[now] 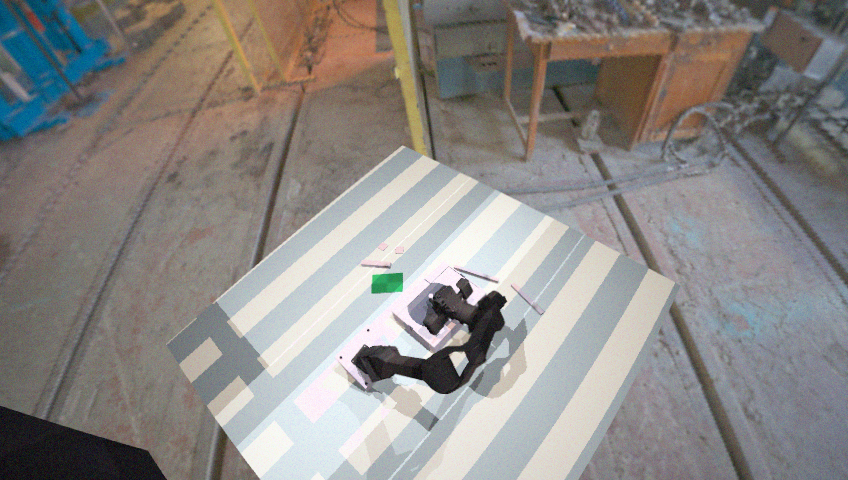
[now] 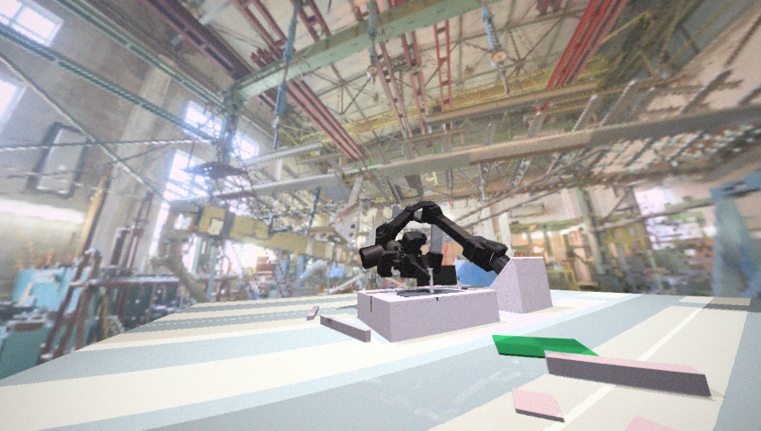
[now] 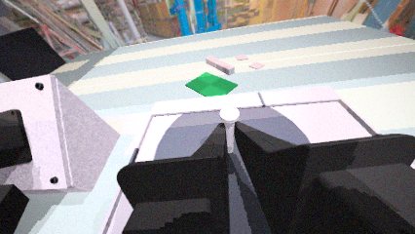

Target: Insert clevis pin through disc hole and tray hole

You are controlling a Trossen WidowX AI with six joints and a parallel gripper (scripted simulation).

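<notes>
Now: gripper tip 40 mm above the steel tray, 20 mm to the left of it and 20 mm short of it. Also, from my gripper tip: grey disc 30 mm below; then green patch 200 mm to the left, 90 mm below; then clevis pin 10 mm below.
</notes>
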